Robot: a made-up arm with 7 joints.
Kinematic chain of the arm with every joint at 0, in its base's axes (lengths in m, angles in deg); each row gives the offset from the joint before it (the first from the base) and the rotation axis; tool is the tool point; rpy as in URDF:
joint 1: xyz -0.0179 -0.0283 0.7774 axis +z
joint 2: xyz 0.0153 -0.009 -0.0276 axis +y
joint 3: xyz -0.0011 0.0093 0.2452 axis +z
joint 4: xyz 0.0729 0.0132 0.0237 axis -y
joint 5: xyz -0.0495 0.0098 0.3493 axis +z
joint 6: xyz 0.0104 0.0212 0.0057 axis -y
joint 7: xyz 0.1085 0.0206 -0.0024 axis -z
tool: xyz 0.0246 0.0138 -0.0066 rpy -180 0 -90
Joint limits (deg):
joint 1: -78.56..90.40
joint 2: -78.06..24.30
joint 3: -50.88..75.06
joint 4: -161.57..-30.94
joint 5: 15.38..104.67
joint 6: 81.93..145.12
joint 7: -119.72..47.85
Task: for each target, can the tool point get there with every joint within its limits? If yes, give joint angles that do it. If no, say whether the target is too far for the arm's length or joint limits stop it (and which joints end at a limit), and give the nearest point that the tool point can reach.
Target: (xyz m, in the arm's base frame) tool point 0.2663 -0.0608 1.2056
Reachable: yes | joints 62.27 -61.82 -33.14 -122.56 63.47 123.33 -72.00
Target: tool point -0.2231 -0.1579 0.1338
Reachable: no: joint limits stop it (at a limit: joint 1, joint 2, joint 4, joint 5) | nearest point -0.1477 -0.2047 0.4892 | short by 0.366 m
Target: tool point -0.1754 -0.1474 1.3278
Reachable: yes | joints -34.24 -70.09 -23.12 -105.95 49.18 124.02 -40.42
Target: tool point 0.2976 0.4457 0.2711
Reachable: no: joint limits stop it (at a limit: joint 2) | nearest point 0.2212 0.3310 0.5243 | short by 0.288 m
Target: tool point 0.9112 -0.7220 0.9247
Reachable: no: too far | nearest point 0.5375 -0.4430 0.9442 | short by 0.467 m
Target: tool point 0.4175 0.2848 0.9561
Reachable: yes | joints 40.15 -2.74 -1.67 -117.27 75.23 134.87 -34.40
